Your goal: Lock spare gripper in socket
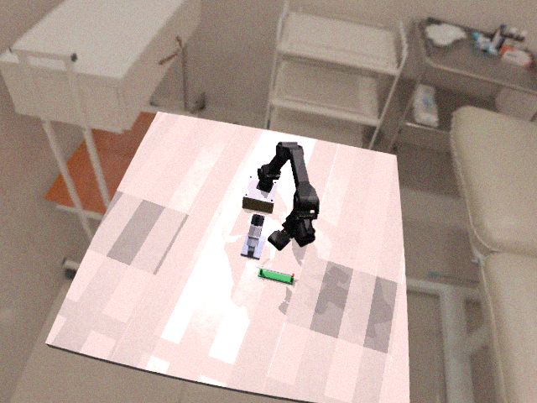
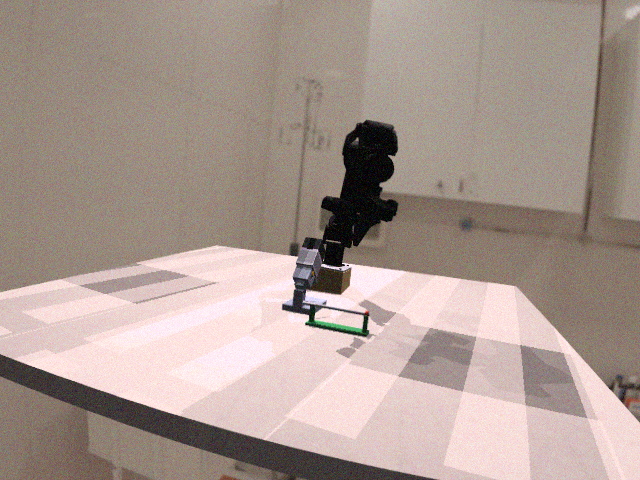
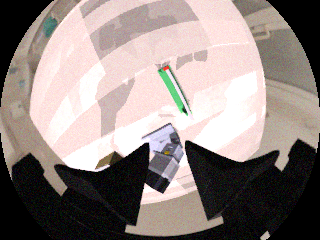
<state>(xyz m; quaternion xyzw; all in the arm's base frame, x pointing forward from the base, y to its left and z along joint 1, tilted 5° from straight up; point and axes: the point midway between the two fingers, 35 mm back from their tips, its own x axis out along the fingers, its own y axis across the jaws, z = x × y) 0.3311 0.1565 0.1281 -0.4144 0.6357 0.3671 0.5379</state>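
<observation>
Right now the green rack is 160 mm below my gripper tip, 50 mm ahead of it and 10 mm to the left of it. The rest, counted from my gripper tip: grey mount 130 mm below, 110 mm to the right, 30 mm behind; then spare gripper 120 mm to the right, 60 mm below, 50 mm behind.
</observation>
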